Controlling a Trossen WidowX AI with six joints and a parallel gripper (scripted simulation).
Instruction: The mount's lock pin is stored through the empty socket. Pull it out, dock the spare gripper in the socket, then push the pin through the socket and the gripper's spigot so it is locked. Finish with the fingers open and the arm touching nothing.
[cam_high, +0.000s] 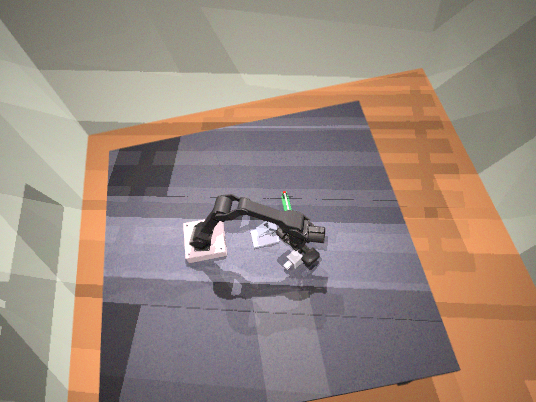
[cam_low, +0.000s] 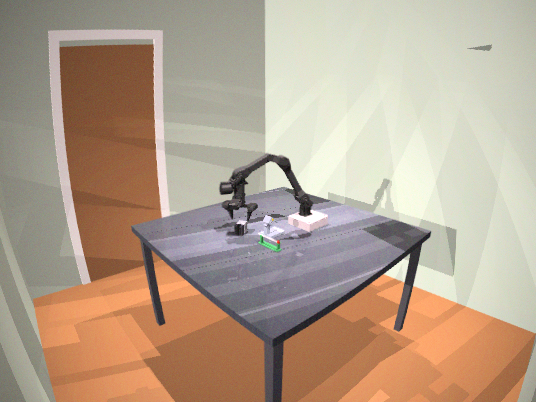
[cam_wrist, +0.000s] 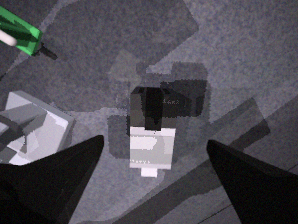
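My gripper tip is 5 cm above the spare gripper, 2 cm past it and 1 cm to the left of it. From my gripper tip the other things lie so: green bracket: 24 cm to the left, 5 cm below, 3 cm behind; grey mount: 12 cm to the left, 12 cm behind, 2 cm below.
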